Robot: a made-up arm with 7 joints.
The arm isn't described. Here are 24 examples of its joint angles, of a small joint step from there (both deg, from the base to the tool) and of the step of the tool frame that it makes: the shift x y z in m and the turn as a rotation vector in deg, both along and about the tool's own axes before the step.
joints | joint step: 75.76 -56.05 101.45 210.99 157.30 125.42 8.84 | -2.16 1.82 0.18 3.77 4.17 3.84 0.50
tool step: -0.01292 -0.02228 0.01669 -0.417 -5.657 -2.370
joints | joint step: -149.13 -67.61 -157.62 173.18 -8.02 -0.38 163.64 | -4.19 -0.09 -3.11 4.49 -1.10 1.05 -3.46
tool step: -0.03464 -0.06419 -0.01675 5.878 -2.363 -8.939
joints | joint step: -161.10 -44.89 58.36 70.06 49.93 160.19 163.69 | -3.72 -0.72 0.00 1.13 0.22 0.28 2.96
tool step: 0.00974 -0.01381 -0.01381 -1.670 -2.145 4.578
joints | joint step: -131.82 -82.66 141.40 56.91 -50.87 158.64 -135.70 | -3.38 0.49 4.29 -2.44 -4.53 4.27 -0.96
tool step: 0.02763 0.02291 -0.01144 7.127 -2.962 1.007
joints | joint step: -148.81 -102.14 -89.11 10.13 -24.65 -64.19 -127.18 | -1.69 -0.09 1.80 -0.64 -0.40 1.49 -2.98
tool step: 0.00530 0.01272 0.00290 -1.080 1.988 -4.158
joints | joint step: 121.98 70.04 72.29 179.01 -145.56 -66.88 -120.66 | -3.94 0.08 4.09 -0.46 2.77 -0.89 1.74
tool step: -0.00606 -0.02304 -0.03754 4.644 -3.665 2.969
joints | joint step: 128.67 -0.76 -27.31 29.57 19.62 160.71 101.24 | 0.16 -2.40 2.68 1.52 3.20 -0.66 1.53
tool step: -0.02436 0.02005 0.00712 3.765 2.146 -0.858
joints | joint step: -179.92 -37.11 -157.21 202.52 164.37 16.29 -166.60 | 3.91 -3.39 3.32 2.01 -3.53 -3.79 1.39
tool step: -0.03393 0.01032 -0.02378 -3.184 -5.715 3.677
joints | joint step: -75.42 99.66 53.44 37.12 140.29 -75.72 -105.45 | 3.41 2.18 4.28 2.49 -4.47 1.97 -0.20
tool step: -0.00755 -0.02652 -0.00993 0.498 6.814 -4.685
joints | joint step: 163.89 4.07 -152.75 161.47 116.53 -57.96 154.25 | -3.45 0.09 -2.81 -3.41 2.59 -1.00 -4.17
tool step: -0.00569 -0.01780 0.02017 0.458 -4.619 -7.755
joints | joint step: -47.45 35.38 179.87 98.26 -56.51 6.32 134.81 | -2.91 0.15 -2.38 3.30 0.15 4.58 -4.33
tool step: 0.04408 -0.02055 -0.00364 -0.829 8.412 -5.826
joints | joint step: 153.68 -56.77 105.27 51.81 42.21 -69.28 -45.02 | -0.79 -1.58 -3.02 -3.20 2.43 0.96 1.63
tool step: -0.04221 0.02443 0.00037 -2.689 -4.849 -2.174
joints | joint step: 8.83 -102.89 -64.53 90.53 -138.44 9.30 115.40 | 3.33 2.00 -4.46 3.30 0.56 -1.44 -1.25
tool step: -0.03194 0.03986 0.01946 -3.167 -3.014 -2.052
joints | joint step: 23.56 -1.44 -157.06 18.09 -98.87 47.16 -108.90 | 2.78 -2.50 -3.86 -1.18 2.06 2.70 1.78
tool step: 0.02273 0.01508 0.00984 0.234 5.113 1.381
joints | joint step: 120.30 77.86 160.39 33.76 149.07 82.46 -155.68 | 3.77 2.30 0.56 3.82 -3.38 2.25 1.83
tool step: 0.02738 -0.00858 0.04225 5.473 6.847 2.577
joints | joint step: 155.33 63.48 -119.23 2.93 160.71 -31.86 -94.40 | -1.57 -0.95 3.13 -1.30 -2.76 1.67 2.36
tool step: -0.00925 0.00755 0.01284 -1.103 1.471 -2.749
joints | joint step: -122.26 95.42 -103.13 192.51 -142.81 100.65 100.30 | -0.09 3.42 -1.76 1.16 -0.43 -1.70 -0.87
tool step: 0.04936 -0.00560 -0.01307 2.454 0.249 3.364
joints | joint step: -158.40 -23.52 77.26 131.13 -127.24 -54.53 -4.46 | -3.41 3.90 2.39 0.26 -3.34 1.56 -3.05
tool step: -0.01660 -0.04796 -0.01145 3.114 -2.439 -1.155
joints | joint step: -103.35 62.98 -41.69 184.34 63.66 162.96 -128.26 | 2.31 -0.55 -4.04 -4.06 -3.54 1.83 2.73
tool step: -0.01648 0.00680 0.00221 3.443 2.021 9.337
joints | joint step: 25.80 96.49 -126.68 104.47 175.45 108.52 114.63 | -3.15 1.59 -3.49 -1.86 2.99 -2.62 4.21
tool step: -0.00363 -0.00530 -0.03807 6.042 -1.463 2.468
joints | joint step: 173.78 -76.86 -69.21 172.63 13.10 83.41 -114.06 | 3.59 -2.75 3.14 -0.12 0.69 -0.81 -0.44
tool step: -0.04447 -0.02256 0.01985 -1.248 4.406 3.941
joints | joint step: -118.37 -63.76 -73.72 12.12 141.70 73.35 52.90 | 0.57 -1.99 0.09 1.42 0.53 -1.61 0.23
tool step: -0.00528 0.00613 0.01359 -0.421 -0.836 1.117
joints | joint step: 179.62 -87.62 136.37 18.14 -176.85 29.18 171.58 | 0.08 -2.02 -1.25 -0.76 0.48 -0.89 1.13
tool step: -0.01894 0.01160 -0.00203 -1.833 -3.213 1.286
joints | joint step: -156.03 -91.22 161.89 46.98 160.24 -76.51 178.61 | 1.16 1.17 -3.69 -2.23 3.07 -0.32 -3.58
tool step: -0.01229 0.01852 0.01569 4.481 -1.752 0.288
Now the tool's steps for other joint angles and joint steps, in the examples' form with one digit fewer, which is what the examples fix.
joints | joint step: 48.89 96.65 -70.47 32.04 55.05 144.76 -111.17 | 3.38 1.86 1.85 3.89 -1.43 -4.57 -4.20
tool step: 0.0387 -0.0059 -0.0009 -6.49 -9.25 -3.41
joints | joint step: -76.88 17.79 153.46 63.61 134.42 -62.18 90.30 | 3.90 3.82 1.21 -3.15 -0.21 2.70 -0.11
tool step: 0.0304 0.0062 -0.0241 -6.53 2.07 -3.73
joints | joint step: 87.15 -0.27 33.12 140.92 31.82 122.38 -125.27 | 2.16 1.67 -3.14 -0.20 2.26 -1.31 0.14
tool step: -0.0224 -0.0044 0.0040 -2.12 1.90 0.74
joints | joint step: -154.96 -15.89 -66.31 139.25 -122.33 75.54 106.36 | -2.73 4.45 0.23 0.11 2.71 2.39 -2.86
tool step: 0.0043 -0.0145 -0.0372 0.13 1.92 -3.37
